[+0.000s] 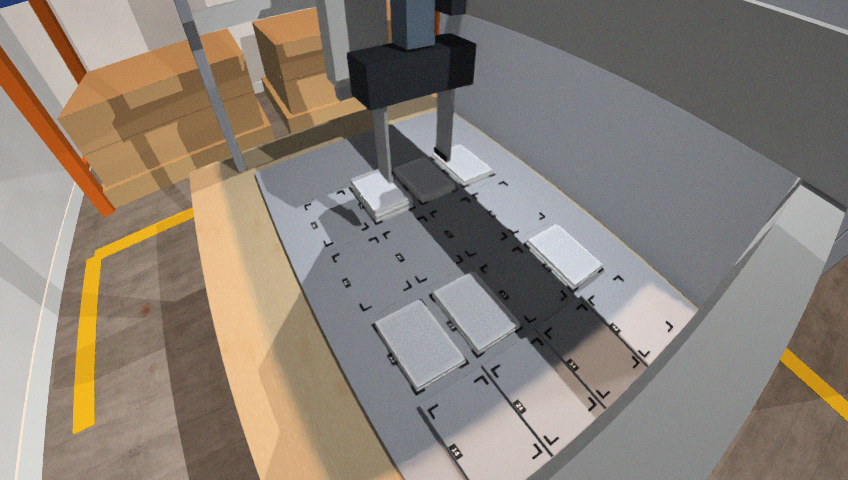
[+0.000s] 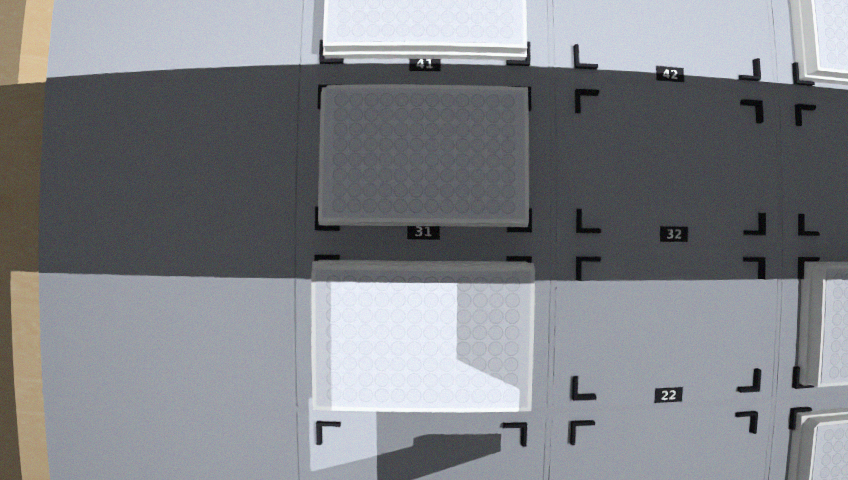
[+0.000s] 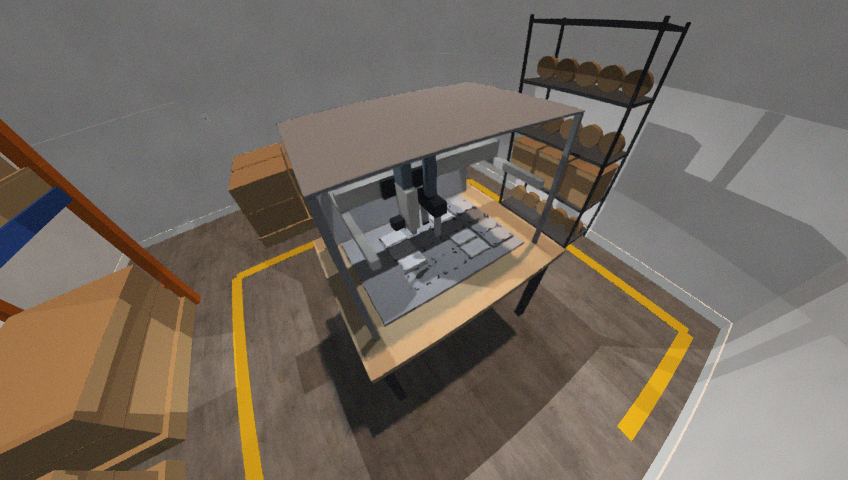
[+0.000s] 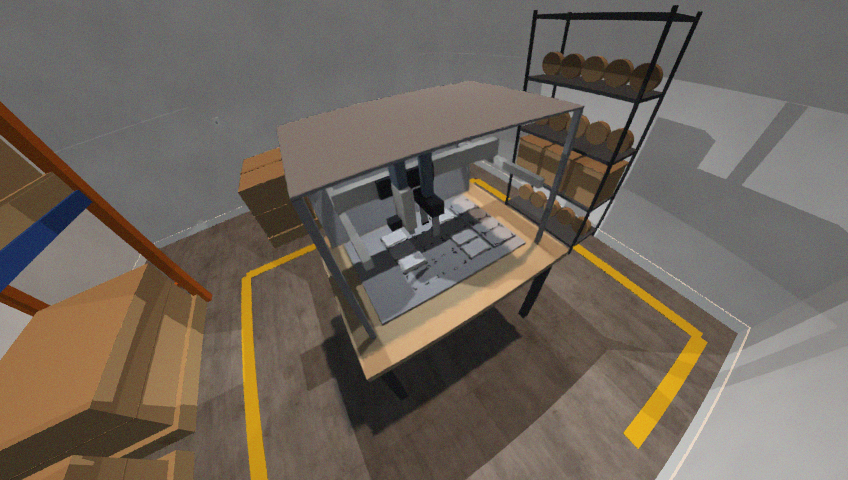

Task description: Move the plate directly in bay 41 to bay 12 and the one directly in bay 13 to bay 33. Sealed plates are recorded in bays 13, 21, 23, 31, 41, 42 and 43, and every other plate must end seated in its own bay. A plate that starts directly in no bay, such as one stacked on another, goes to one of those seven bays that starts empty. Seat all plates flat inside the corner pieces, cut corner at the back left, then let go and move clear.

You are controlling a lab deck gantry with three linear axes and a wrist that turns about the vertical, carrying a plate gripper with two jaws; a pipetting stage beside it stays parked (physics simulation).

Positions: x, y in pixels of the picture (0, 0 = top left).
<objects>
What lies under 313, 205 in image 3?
A grey post.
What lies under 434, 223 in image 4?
My gripper.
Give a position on a plate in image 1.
465, 167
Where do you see a roof panel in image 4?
318, 152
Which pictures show my gripper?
Image 1, image 3 and image 4 only.
</objects>
